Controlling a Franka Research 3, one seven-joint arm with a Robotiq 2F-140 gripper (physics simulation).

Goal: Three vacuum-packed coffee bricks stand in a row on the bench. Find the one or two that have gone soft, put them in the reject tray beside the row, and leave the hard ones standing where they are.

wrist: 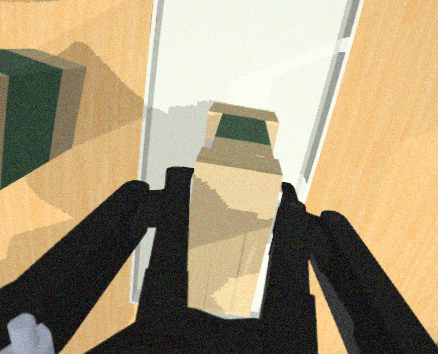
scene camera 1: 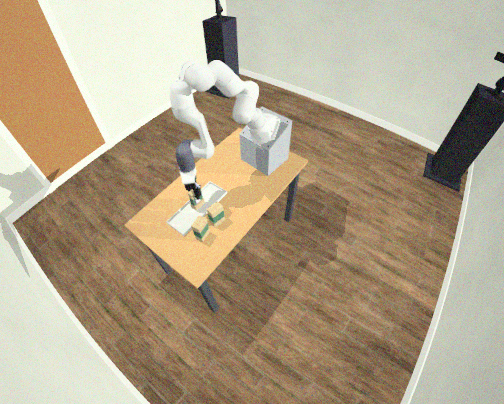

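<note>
My gripper (scene camera 1: 194,194) (wrist: 236,164) is shut on a tan coffee brick with a green band (scene camera 1: 196,201) (wrist: 242,129) and holds it over the reject tray. The reject tray (scene camera 1: 181,222) (wrist: 200,55) is a shallow pale tray with a low rim, lying beside the row; a shadow falls on its floor near the held brick. Two other tan and green bricks stand on the bench on the near side of the tray in the scene view: one brick (scene camera 1: 201,229) and another brick (scene camera 1: 216,213). Part of one standing brick (wrist: 32,120) shows at the left of the wrist view.
The wooden bench (scene camera 1: 242,187) (wrist: 395,95) carries the tray and bricks. A large grey box-shaped pedestal (scene camera 1: 267,152) under the arm's base stands at its far right end. Dark tall columns (scene camera 1: 221,42) (scene camera 1: 465,132) stand on the floor away from the bench.
</note>
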